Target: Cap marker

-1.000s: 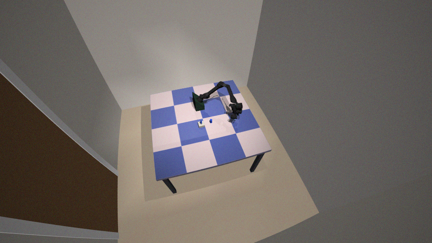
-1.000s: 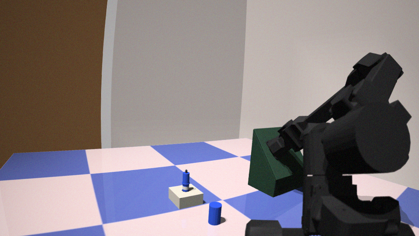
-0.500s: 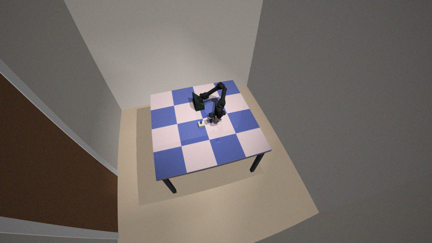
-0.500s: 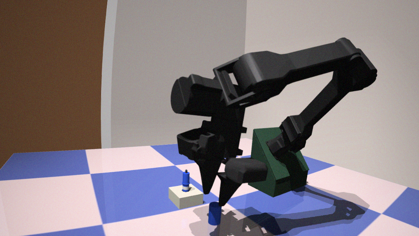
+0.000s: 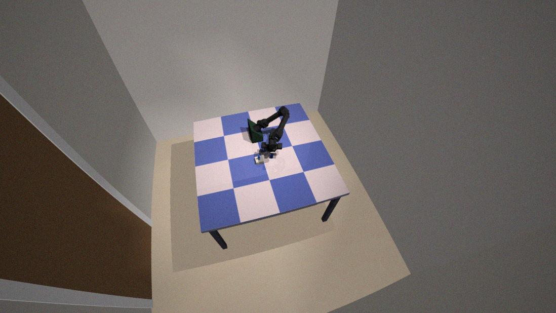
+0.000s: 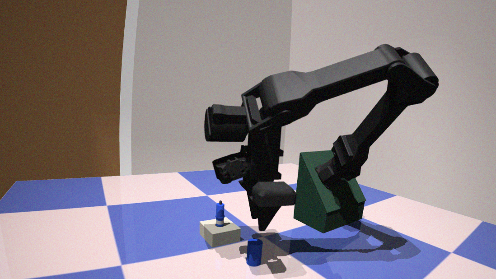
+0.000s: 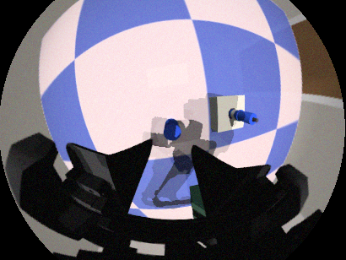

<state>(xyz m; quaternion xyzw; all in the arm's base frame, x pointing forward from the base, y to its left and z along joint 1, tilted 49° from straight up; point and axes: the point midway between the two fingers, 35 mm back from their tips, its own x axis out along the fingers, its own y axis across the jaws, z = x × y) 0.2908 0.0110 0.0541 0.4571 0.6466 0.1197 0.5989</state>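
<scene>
Now: gripper tip 6 cm above the blue cap.
</scene>
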